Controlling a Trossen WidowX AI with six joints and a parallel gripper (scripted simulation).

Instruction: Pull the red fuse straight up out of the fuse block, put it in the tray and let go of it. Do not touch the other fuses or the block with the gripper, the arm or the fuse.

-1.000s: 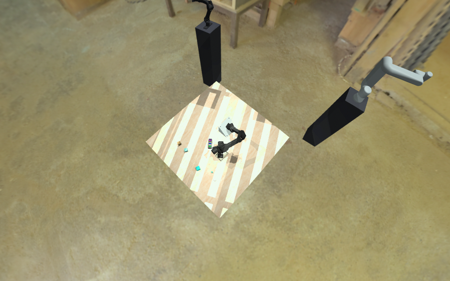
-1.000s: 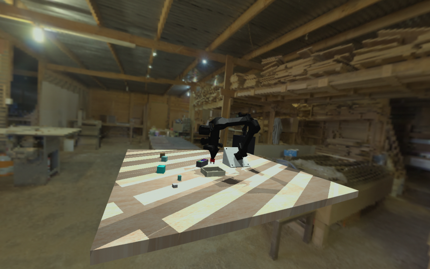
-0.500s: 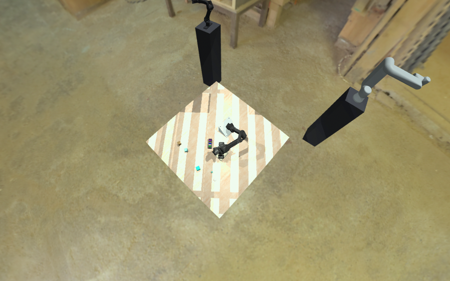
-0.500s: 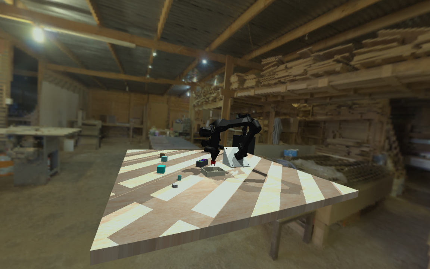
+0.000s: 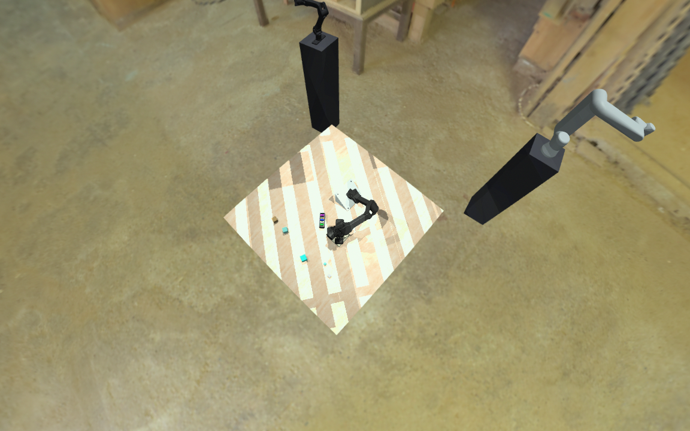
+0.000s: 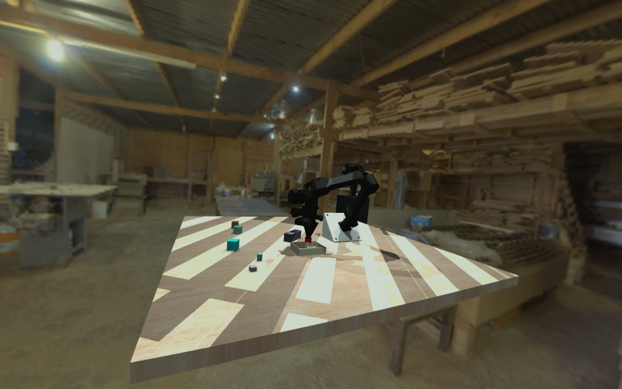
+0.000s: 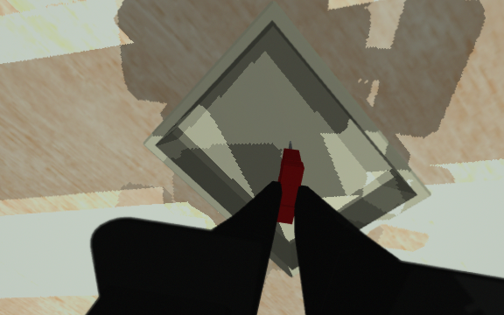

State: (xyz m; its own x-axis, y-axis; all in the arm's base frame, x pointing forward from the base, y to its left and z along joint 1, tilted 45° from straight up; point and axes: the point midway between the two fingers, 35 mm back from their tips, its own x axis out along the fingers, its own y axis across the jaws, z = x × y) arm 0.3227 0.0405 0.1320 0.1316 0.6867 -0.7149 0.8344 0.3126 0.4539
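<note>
The red fuse lies 1 cm below my gripper tip. Round my gripper tip: white fuse 18 cm to the right, 3 cm below, 1 cm behind; grey tray 6 cm below; green fuse 17 cm to the right, 3 cm below.
</note>
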